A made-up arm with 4 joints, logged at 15 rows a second.
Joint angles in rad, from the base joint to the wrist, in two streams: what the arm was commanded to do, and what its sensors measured. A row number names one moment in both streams.
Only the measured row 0 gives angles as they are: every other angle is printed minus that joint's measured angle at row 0.
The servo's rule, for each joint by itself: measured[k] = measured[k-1] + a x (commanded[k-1-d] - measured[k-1]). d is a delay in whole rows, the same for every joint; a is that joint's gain. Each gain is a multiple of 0.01, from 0.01 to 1. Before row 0 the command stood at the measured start. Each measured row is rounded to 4 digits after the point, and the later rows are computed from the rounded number. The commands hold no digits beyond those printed.
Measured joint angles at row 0:
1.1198, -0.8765, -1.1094, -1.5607
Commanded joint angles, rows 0 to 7:
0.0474, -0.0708, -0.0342, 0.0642
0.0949, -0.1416, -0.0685, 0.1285
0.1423, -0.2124, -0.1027, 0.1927
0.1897, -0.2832, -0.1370, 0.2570
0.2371, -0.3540, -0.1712, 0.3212
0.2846, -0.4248, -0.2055, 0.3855
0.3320, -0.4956, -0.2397, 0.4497
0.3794, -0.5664, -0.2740, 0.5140
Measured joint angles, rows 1 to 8:
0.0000, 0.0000, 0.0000, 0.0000
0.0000, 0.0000, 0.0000, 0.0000
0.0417, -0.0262, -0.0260, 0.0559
0.0885, -0.0689, -0.0583, 0.1191
0.1358, -0.1220, -0.0920, 0.1831
0.1832, -0.1816, -0.1262, 0.2474
0.2306, -0.2454, -0.1604, 0.3116
0.2781, -0.3118, -0.1947, 0.3759
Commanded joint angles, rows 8 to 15:
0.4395, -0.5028, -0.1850, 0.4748
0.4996, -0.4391, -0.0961, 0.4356
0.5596, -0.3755, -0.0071, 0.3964
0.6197, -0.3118, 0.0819, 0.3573
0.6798, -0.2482, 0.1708, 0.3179
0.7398, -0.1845, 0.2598, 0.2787
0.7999, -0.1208, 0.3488, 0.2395
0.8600, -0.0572, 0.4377, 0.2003
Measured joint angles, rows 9 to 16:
0.3255, -0.3798, -0.2289, 0.4401
0.3729, -0.4488, -0.2632, 0.5044
0.4315, -0.4688, -0.2038, 0.4786
0.4914, -0.4578, -0.1219, 0.4412
0.5514, -0.4273, -0.0347, 0.4022
0.6115, -0.3846, 0.0539, 0.3631
0.6716, -0.3341, 0.1427, 0.3238
0.7316, -0.2787, 0.2317, 0.2846

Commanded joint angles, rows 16 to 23:
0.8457, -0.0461, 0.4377, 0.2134
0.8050, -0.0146, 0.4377, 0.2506
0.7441, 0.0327, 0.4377, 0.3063
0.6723, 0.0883, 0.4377, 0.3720
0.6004, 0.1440, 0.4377, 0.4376
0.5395, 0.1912, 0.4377, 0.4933
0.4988, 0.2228, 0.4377, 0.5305
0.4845, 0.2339, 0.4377, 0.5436
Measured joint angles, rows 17 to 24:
0.7917, -0.2203, 0.3207, 0.2454
0.8518, -0.1600, 0.4096, 0.2062
0.8464, -0.1179, 0.4310, 0.2125
0.8100, -0.0797, 0.4361, 0.2456
0.7520, -0.0381, 0.4373, 0.2984
0.6819, 0.0087, 0.4376, 0.3624
0.6102, 0.0588, 0.4377, 0.4278
0.5480, 0.1078, 0.4377, 0.4848

